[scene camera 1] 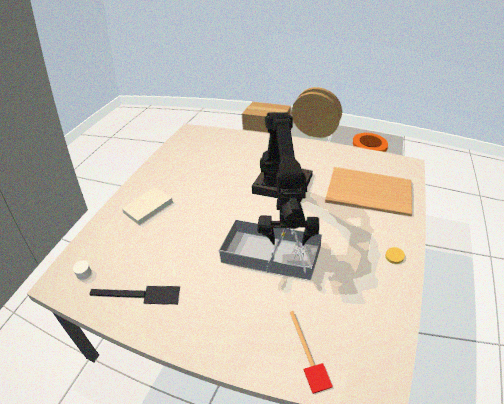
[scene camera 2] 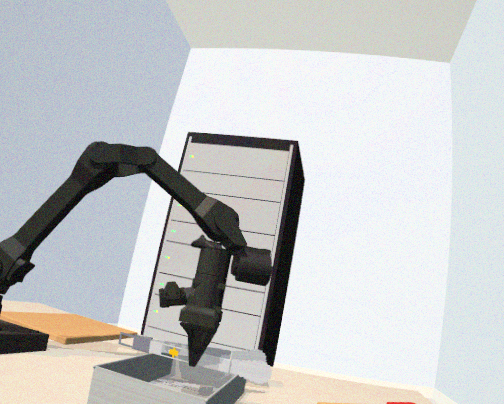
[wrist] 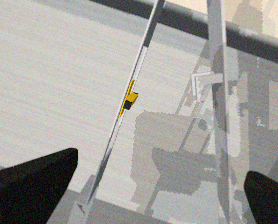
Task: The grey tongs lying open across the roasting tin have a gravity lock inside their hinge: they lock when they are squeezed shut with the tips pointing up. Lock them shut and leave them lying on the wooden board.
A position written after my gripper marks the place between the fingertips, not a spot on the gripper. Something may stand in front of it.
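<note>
Scene camera 1 shows my gripper (scene camera 1: 288, 244), open and holding nothing, with a cream block (scene camera 1: 152, 202), a black spatula (scene camera 1: 159, 295), a wooden board (scene camera 1: 370, 191) and a grey roasting tin (scene camera 1: 243, 246). Scene camera 2 shows my gripper (scene camera 2: 194, 361); the cream block is out of frame in scene camera 2. The wrist view shows my gripper (wrist: 159, 167) and the grey roasting tin (wrist: 71, 71); the cream block is out of frame in the wrist view.
</note>
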